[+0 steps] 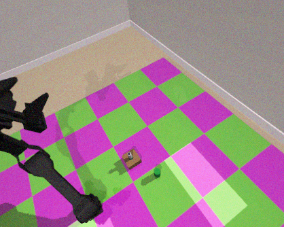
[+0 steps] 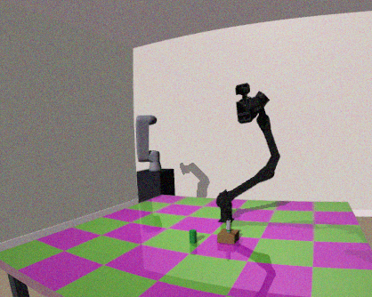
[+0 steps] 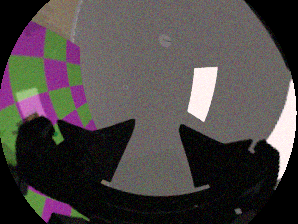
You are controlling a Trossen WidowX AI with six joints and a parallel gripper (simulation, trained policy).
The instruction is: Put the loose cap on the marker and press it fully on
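Now: the green cap 56 cm below my gripper tip, 18 cm ahead of it and 14 cm to the right of it. From my gripper tip the other things lie so: brown holder block (57 cm below, 11 cm ahead, 2 cm to the right).
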